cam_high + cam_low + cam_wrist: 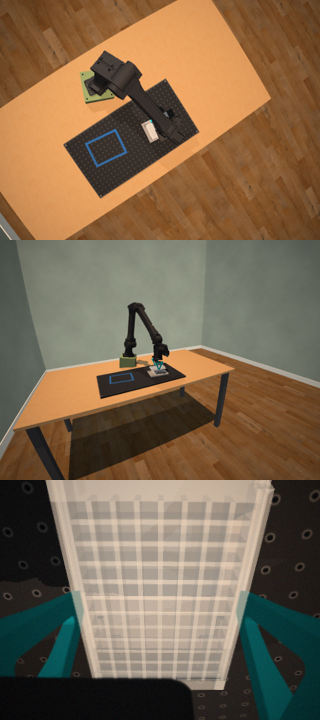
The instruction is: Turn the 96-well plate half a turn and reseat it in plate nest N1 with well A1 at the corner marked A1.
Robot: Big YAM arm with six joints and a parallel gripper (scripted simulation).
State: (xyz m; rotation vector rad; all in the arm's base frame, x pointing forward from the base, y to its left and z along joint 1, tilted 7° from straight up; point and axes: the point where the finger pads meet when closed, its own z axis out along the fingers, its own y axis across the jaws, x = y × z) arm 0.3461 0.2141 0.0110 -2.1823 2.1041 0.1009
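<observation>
My hand is 60 mm above the plate nest N1. From my hand the other things lie so: 96-well plate 10 mm below.
</observation>
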